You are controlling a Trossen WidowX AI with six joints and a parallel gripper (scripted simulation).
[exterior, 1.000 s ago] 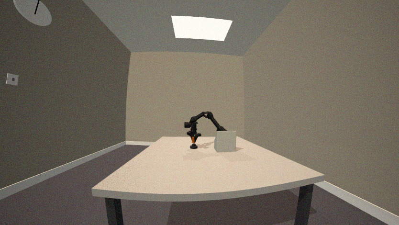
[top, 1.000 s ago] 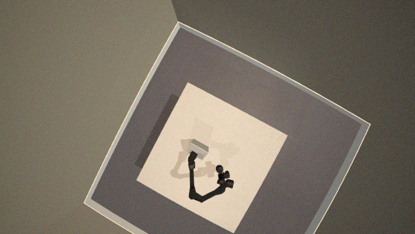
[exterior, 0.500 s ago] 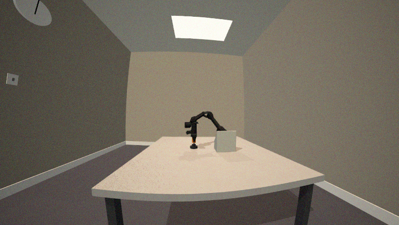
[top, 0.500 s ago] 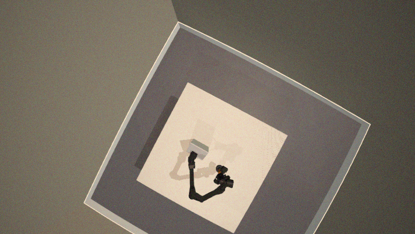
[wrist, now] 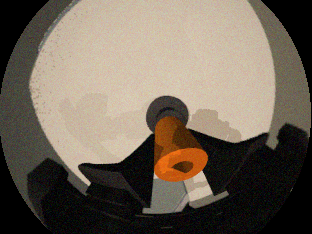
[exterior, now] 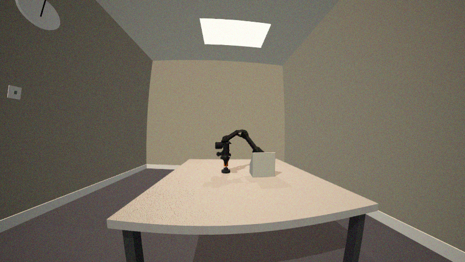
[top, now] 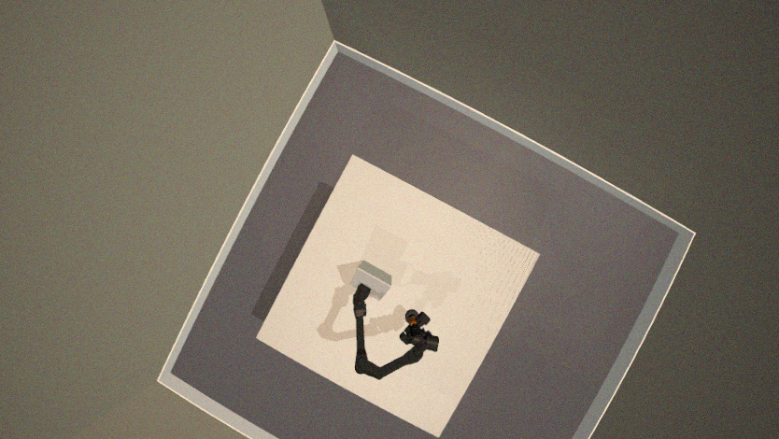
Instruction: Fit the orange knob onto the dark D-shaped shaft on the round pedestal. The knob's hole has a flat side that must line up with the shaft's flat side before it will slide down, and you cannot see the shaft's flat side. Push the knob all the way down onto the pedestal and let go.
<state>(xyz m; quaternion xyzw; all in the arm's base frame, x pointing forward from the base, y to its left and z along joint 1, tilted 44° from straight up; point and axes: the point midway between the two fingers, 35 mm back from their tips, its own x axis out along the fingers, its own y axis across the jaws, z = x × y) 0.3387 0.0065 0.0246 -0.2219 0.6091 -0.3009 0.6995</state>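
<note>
Now: the dark round pedestal 4 cm below my gripper tip. From my gripper tip the other things lie so: orange knob: 2 cm above.
</note>
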